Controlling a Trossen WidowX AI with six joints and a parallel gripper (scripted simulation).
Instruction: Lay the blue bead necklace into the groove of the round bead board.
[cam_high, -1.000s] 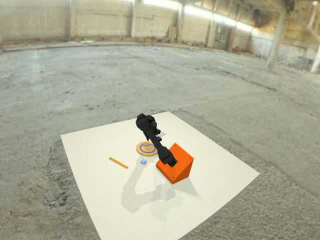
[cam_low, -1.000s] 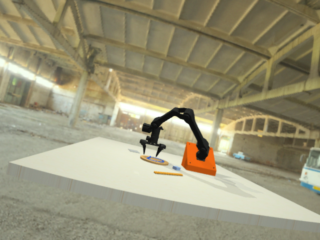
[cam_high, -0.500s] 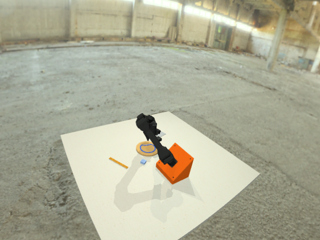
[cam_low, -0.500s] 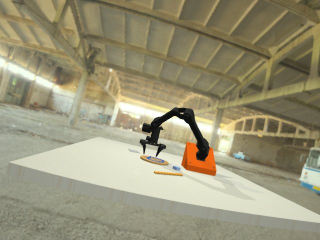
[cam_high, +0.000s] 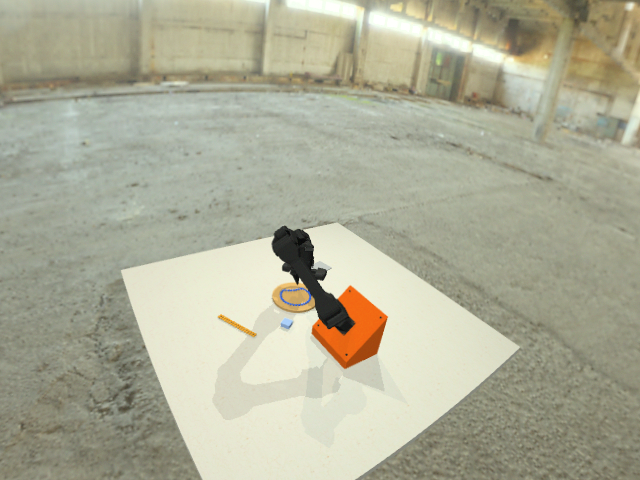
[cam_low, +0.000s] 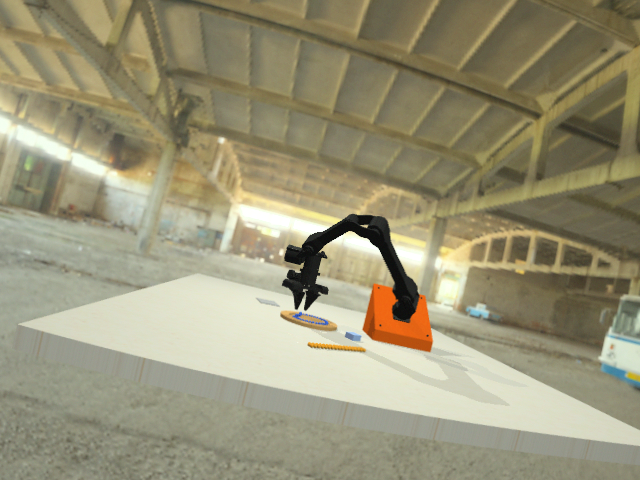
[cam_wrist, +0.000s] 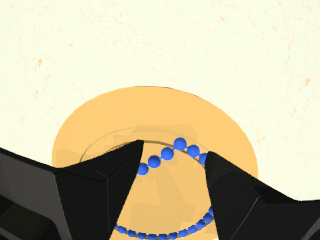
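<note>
Right now the round tan bead board is 30 mm behind my gripper tip, 50 mm to the left of it and 20 mm below it. From my gripper tip the other things lie so: flat grey tile 130 mm ahead, 180 mm to the right, 20 mm below; then small light-blue block 170 mm behind, 170 mm to the left, 20 mm below.
</note>
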